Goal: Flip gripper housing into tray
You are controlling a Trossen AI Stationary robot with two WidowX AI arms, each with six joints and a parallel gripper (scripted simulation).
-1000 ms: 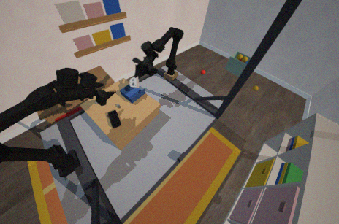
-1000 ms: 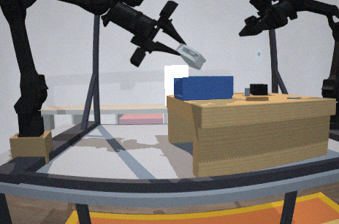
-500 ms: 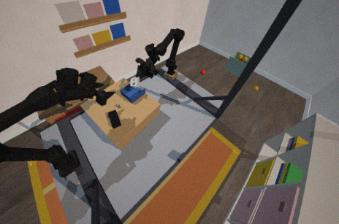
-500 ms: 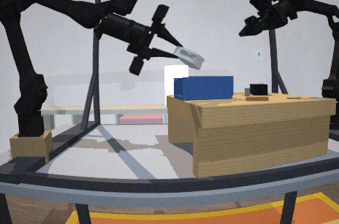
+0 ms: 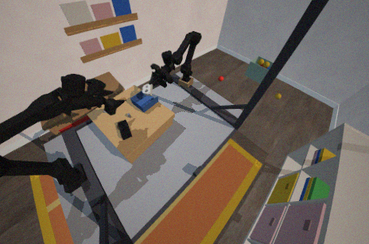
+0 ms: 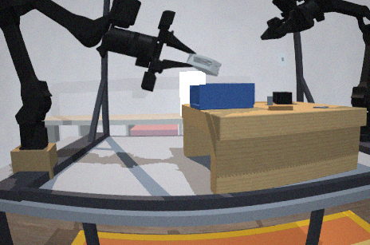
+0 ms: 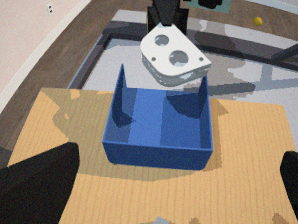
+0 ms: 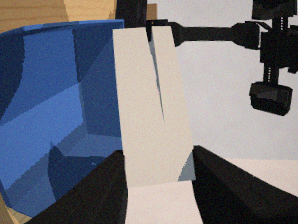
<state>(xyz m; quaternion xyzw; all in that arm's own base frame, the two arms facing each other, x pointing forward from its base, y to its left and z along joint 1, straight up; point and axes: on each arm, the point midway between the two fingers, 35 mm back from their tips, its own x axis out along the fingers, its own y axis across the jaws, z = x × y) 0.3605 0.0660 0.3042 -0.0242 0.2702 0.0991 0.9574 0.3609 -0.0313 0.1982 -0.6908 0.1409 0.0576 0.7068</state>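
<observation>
Right now the blue tray is 12 cm to the left of my right hand, 10 cm below it and 1 cm ahead of it. The rest, counted from my right hand: wooden block (21 cm to the left, 17 cm below, 1 cm ahead).
</observation>
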